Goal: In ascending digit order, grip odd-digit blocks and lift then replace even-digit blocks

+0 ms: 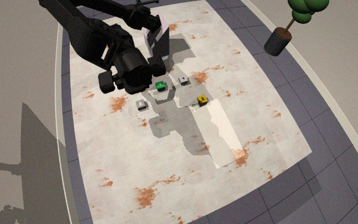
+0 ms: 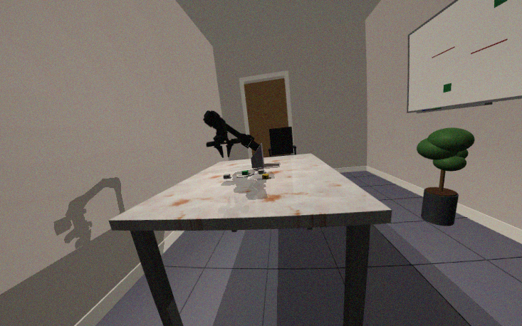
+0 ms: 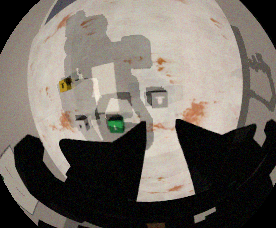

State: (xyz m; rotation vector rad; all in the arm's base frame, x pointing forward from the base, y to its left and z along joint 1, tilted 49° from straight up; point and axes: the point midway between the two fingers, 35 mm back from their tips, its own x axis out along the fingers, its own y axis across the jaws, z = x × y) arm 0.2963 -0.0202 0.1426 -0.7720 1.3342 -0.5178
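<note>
The grey block is 1 cm to the right of my gripper tip and 11 cm below it. Round my gripper tip: white block: 7 cm behind, 18 cm to the left, 11 cm below; then green block: 6 cm behind, 8 cm to the left, 11 cm below; then yellow block: 4 cm ahead, 23 cm to the left, 11 cm below.
</note>
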